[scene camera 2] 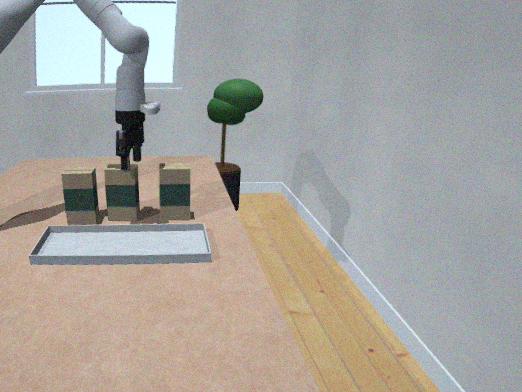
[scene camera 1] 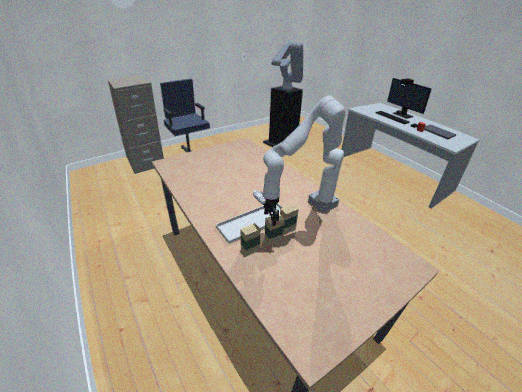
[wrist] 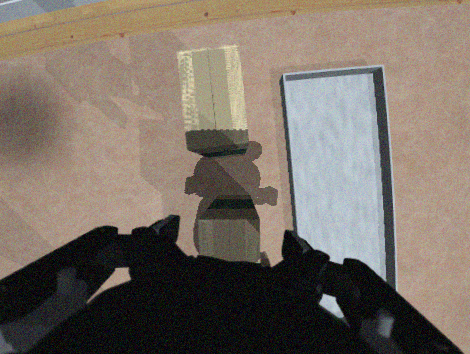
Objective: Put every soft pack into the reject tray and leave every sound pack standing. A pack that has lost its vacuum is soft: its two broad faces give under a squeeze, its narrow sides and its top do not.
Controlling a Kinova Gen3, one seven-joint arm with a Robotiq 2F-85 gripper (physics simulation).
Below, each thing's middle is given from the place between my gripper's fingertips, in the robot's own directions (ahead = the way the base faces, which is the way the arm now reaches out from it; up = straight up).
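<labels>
Where my gripper is now, it's 13 cm above the grey reject tray (scene camera 2: 185, 242), and it's also 16 cm to the left of the tray and 4 cm past it.
</labels>
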